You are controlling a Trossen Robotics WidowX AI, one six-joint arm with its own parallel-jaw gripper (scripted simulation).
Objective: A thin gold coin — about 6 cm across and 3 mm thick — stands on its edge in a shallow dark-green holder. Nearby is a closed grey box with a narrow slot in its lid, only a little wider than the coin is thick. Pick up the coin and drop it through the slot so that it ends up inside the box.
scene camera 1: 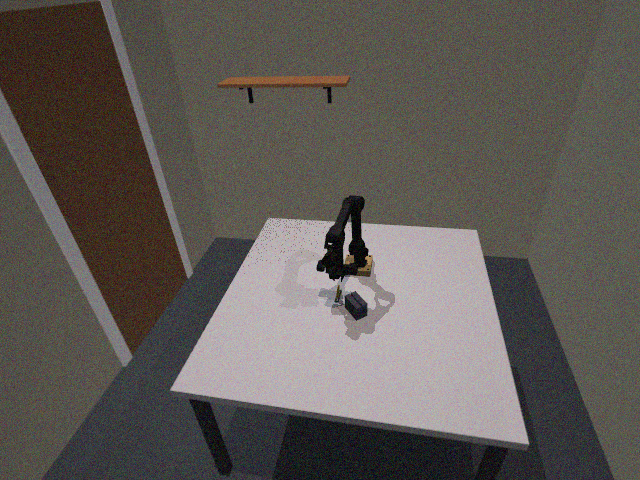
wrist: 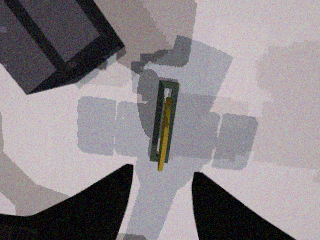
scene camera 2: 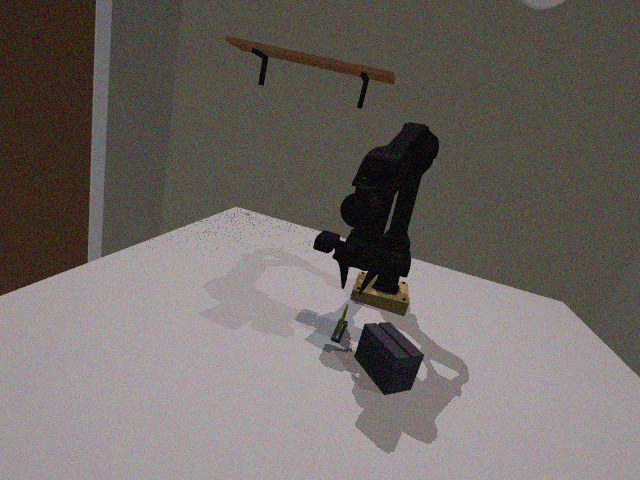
Path:
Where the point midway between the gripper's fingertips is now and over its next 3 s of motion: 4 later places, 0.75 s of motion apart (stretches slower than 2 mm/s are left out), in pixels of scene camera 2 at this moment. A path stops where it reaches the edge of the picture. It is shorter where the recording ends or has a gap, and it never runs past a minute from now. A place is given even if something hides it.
The gripper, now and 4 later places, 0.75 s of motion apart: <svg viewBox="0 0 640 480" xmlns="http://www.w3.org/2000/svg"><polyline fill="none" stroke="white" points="351,290 345,306 341,321 341,326 345,307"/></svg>

